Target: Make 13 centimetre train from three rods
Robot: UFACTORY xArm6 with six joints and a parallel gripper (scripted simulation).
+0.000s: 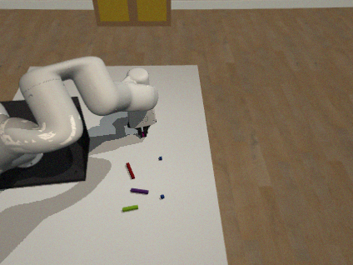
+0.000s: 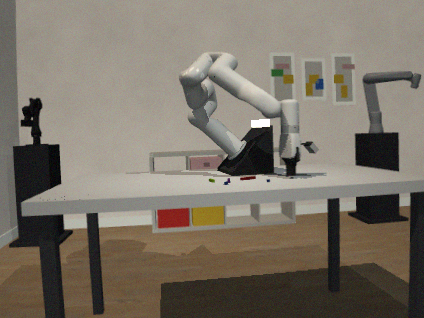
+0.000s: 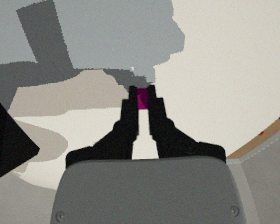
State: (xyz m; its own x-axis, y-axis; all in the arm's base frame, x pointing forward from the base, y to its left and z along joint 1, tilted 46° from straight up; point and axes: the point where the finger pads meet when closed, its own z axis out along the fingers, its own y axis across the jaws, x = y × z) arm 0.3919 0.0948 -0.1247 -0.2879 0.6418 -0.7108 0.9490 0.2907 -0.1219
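Right now my hand is 32 cm to the left of the lime rod, 3 cm above it and 2 cm past it. From my hand the other things lie so: magenta rod: 2 cm below; red rod: 17 cm to the right, 3 cm below, 3 cm behind; purple rod: 26 cm to the right, 3 cm below, 1 cm ahead.
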